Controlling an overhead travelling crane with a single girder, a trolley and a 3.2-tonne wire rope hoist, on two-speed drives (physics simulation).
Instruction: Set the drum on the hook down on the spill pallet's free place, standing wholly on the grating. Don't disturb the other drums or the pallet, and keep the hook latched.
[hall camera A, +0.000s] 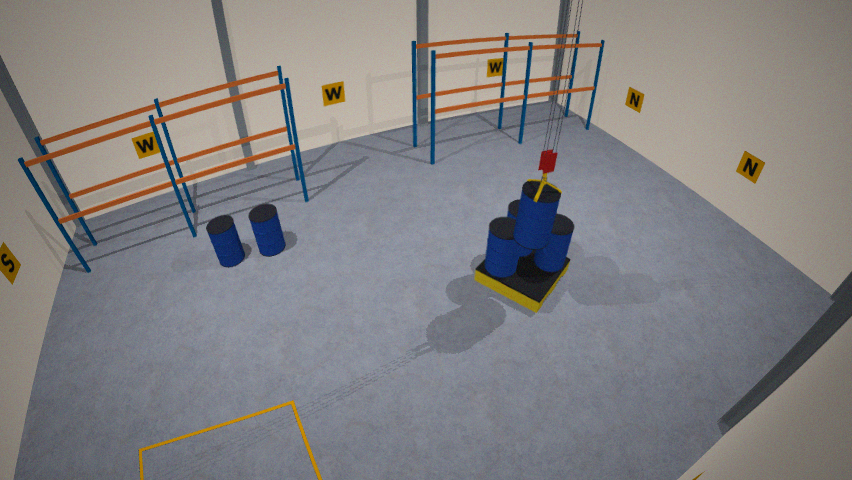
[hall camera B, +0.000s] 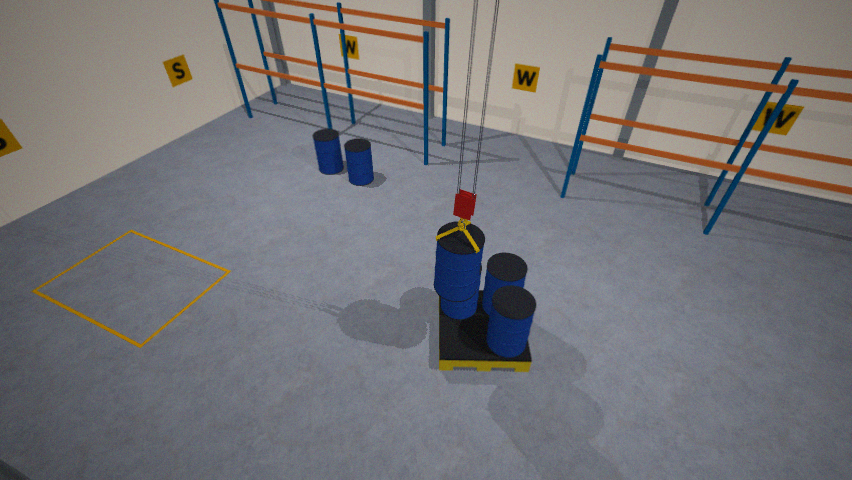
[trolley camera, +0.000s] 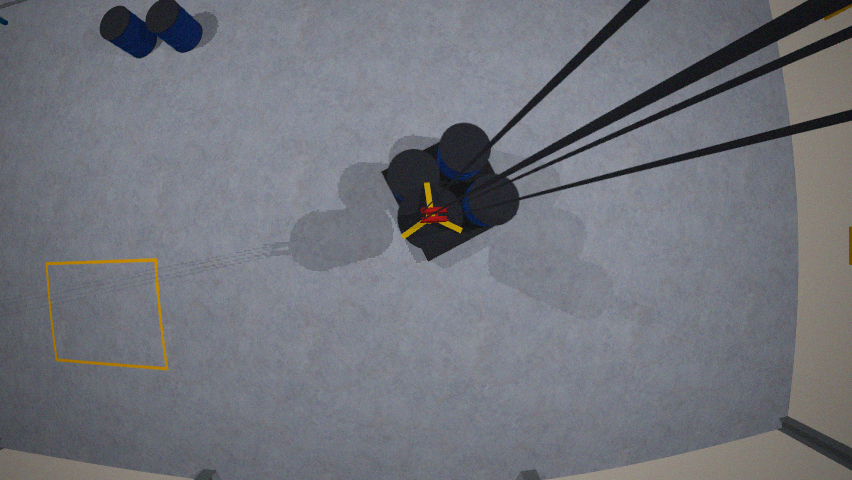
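Note:
A blue drum hangs upright from the red hook block. My gripper, a yellow three-legged grab, is shut on it. The yellow spill pallet carries a left drum, a rear drum and a right drum. In the trolley view the hanging lid overlaps the left drum's lid and reaches past the pallet's left edge. The gap beneath and the hook latch are unclear.
Two other blue drums stand on the floor near a rack. Another rack stands along the W wall. A yellow floor outline lies away from the pallet.

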